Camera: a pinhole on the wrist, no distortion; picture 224 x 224 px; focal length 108.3 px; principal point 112.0 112.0 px. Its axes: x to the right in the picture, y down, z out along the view. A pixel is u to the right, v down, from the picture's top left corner.
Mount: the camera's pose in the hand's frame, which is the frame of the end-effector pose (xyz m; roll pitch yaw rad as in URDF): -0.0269 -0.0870 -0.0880 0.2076 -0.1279 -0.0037
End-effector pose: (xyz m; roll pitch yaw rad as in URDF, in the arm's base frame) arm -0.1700 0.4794 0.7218 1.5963 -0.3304 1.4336
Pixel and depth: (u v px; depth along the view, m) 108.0 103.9 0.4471
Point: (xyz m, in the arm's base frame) 0.1554 0.4124 0.4816
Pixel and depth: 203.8 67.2 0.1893
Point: -0.0525 0.6358 0.5631
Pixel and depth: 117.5 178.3 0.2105
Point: -0.0331 0.4195 0.6995
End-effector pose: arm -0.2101 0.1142 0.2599 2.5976 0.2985 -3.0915
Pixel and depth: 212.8 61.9 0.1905
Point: -0.2670 -0.0186 0.0341
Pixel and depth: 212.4 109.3 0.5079
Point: -0.4253 0.1669 -0.3307
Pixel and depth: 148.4 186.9 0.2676
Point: -0.1912 0.2629 0.0911
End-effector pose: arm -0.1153 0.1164 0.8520 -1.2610 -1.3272 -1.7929
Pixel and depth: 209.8 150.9 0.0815
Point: -0.1178 0.1817 0.9040
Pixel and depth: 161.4 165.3 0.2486
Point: 0.0718 0.1377 0.9205
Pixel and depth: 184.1 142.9 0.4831
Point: 0.3151 0.1491 1.1187
